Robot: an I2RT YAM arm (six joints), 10 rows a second.
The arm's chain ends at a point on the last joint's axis. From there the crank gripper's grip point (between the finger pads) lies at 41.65 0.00 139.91 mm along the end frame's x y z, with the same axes.
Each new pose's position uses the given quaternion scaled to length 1; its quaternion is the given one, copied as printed.
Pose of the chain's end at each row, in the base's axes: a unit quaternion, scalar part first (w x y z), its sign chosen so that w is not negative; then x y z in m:
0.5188, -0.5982, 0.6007, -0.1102, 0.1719, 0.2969, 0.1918
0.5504, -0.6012, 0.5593, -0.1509, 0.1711, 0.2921, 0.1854
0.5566, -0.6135, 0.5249, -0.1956, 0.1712, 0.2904, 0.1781
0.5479, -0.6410, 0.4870, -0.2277, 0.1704, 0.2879, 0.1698
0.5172, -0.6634, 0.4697, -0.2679, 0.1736, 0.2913, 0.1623
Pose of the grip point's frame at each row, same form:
0.5188, -0.5982, 0.6007, -0.1102, 0.2881, 0.3305, 0.1101
0.5504, -0.6012, 0.5593, -0.1509, 0.2963, 0.3261, 0.1185
0.5566, -0.6135, 0.5249, -0.1956, 0.3020, 0.3213, 0.1212
0.5479, -0.6410, 0.4870, -0.2277, 0.3035, 0.3187, 0.1183
0.5172, -0.6634, 0.4697, -0.2679, 0.3086, 0.3146, 0.1119

